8 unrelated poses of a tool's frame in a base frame.
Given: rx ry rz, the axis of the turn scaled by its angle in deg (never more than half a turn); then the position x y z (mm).
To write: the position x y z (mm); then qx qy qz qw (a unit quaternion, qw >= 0). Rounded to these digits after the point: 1 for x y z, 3 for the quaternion.
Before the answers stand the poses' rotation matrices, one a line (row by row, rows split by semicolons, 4 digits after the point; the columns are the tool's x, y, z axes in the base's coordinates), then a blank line. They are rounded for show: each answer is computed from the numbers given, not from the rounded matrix.
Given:
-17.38 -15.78 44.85 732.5 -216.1 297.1
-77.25 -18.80 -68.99 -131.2 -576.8 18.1
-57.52 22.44 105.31 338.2 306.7 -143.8
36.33 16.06 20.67 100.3 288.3 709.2
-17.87 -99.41 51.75 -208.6 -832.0 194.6
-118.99 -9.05 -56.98 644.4 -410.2 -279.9
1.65 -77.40 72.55 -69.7 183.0 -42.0
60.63 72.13 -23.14 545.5 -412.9 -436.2
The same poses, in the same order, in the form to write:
0.6775 -0.6457 -0.3522; 0.7240 0.6700 0.1644; 0.1298 -0.3663 0.9214
0.4171 0.7978 0.4353; -0.4667 -0.2230 0.8558; 0.7799 -0.5601 0.2794
-0.1911 -0.8636 -0.4666; 0.5984 -0.4793 0.6420; -0.7781 -0.1565 0.6084
0.9008 -0.2407 0.3613; 0.4096 0.7472 -0.5234; -0.1440 0.6195 0.7717
-0.3639 -0.2253 -0.9038; 0.6111 0.6745 -0.4142; 0.7029 -0.7030 -0.1078
0.6817 0.4220 0.5977; -0.2160 -0.6644 0.7155; 0.6990 -0.6169 -0.3618
-0.2770 -0.6715 -0.6873; 0.6425 0.4025 -0.6521; 0.7145 -0.6222 0.3199
0.3159 0.7581 0.5706; 0.2847 0.4979 -0.8192; -0.9051 0.4212 -0.0585

732.5 -216.1 297.1 -0.147 -0.133 0.379 0.904
-131.2 -576.8 18.1 -0.583 -0.142 -0.521 0.607
338.2 306.7 -143.8 -0.412 0.161 0.755 0.484
100.3 288.3 709.2 0.309 0.137 0.176 0.925
-208.6 -832.0 194.6 -0.132 -0.732 0.381 0.548
644.4 -410.2 -279.9 -0.823 -0.063 -0.394 0.405
-69.7 183.0 -42.0 0.012 -0.583 0.546 0.601
545.5 -412.9 -436.2 0.468 0.557 -0.179 0.662

